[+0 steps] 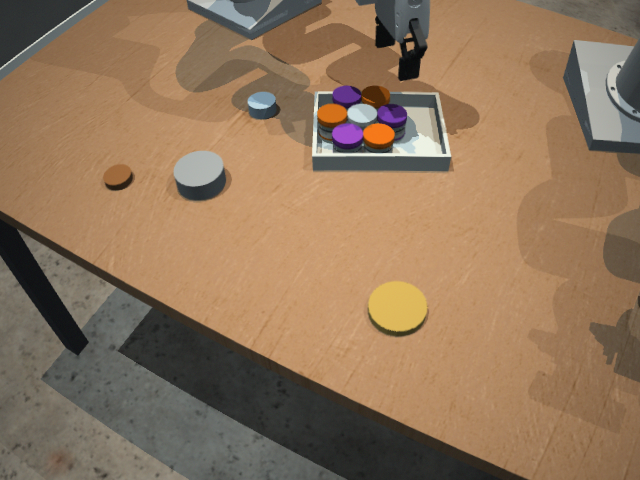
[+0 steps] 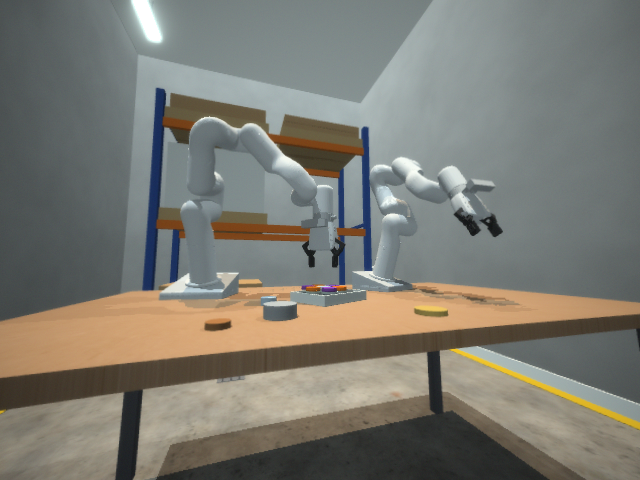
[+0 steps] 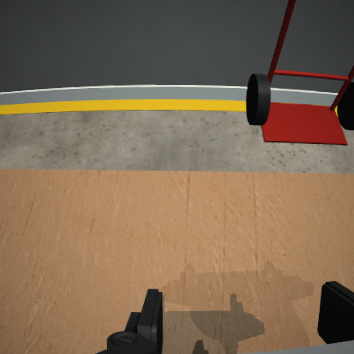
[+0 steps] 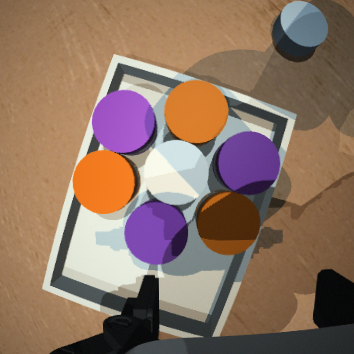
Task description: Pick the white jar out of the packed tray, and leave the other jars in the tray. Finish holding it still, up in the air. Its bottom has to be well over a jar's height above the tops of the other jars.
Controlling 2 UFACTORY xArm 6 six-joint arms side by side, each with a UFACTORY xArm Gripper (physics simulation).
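Pixels of known places: left gripper, fingertip midpoint: (image 2: 487, 234) (image 3: 243, 313); right gripper, fingertip midpoint: (image 1: 396, 61) (image 2: 323, 267) (image 4: 239, 300); left arm's base, link origin: (image 1: 638, 92) (image 2: 382, 277); right arm's base, link origin: (image 2: 203, 281).
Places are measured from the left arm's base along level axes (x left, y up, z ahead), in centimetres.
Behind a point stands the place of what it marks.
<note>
The white jar (image 1: 361, 115) {x -39.5, y -0.6, z 29.8 cm} (image 4: 176, 172) {x -39.7, y -0.7, z 29.1 cm} stands upright in the middle of a ring of purple and orange jars in the packed tray (image 1: 381, 163) {x -33.7, y -3.9, z 34.8 cm} (image 2: 310, 298) {x -45.4, y -3.7, z 34.4 cm} (image 4: 90, 255) {x -28.9, y -5.0, z 29.1 cm}. Among its neighbours are a purple jar (image 1: 347, 135) {x -39.3, y -0.6, z 34.9 cm} (image 4: 123, 121) {x -39.5, y -0.7, z 34.4 cm} and an orange jar (image 1: 378, 135) {x -35.3, y -0.6, z 32.8 cm} (image 4: 104, 181) {x -35.5, y -0.7, z 32.2 cm}. My right gripper (image 1: 397, 59) {x -37.4, y 5.4, z 22.1 cm} (image 2: 323, 264) {x -37.4, y 5.4, z 22.1 cm} (image 4: 239, 300) {x -37.4, y 5.4, z 22.1 cm} is open and empty, pointing down above the tray, with a gap between its fingertips and the lids. My left gripper (image 2: 485, 233) {x 9.2, y 15.9, z 47.7 cm} (image 3: 243, 313) {x 9.2, y 15.9, z 47.7 cm} is open and empty, high over the table, away from the tray.
A small light-blue cylinder (image 1: 262, 104) {x -56.4, y -3.2, z 31.7 cm} (image 2: 268, 300) {x -57.5, y -3.9, z 33.1 cm} (image 4: 304, 24) {x -57.1, y -3.2, z 30.7 cm} stands near the tray. Farther out are a wider grey cylinder (image 1: 199, 173) {x -55.6, y -2.4, z 50.0 cm} (image 2: 279, 311) {x -57.1, y -3.5, z 52.8 cm}, a brown disc (image 1: 117, 176) {x -68.4, y -4.2, z 55.0 cm} (image 2: 217, 324) {x -68.7, y -4.4, z 56.9 cm} and a yellow disc (image 1: 397, 306) {x -21.5, y -4.2, z 56.2 cm} (image 2: 430, 311) {x -23.9, y -4.3, z 58.8 cm}. The tray has low walls.
</note>
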